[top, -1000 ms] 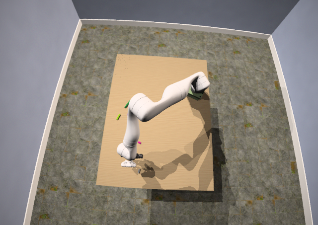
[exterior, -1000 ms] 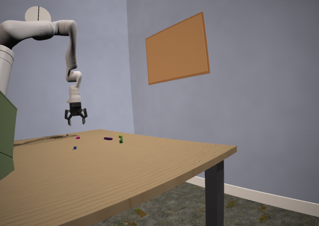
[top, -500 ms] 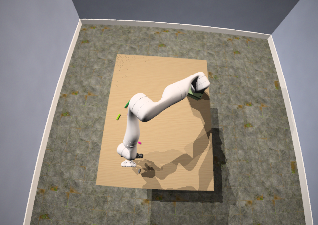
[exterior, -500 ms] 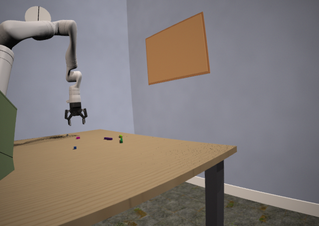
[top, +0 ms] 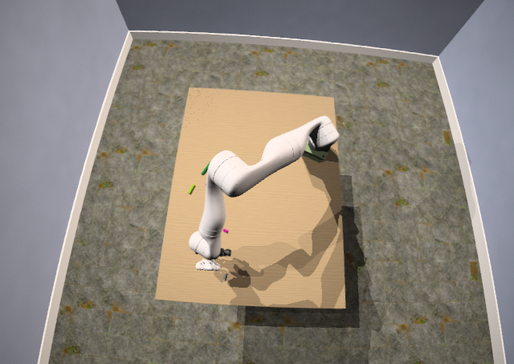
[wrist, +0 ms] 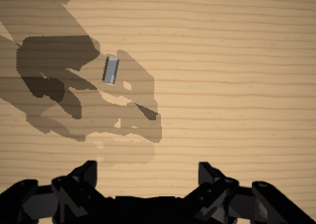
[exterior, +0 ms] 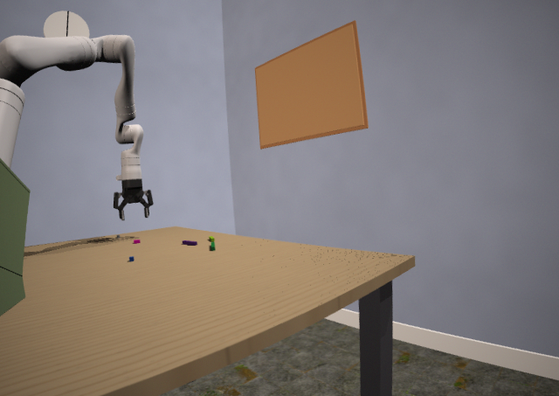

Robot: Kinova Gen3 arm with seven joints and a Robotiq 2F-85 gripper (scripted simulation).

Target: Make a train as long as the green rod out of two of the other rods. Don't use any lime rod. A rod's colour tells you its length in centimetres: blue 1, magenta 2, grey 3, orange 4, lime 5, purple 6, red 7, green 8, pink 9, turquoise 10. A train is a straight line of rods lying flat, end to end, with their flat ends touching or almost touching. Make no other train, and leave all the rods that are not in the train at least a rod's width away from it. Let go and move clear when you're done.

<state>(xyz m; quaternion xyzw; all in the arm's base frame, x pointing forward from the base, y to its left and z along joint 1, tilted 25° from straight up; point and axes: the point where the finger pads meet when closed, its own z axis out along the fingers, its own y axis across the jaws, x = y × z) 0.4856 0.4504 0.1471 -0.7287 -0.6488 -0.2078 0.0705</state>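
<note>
Right now the magenta rod is 4 cm behind my hand, 11 cm to the right of it and 7 cm below it. The rest, counted from my hand: lime rod 13 cm ahead, 32 cm to the right, 7 cm below; then purple rod 5 cm ahead, 31 cm to the right, 7 cm below; then grey rod 4 cm behind, 10 cm to the left, 7 cm below.
</note>
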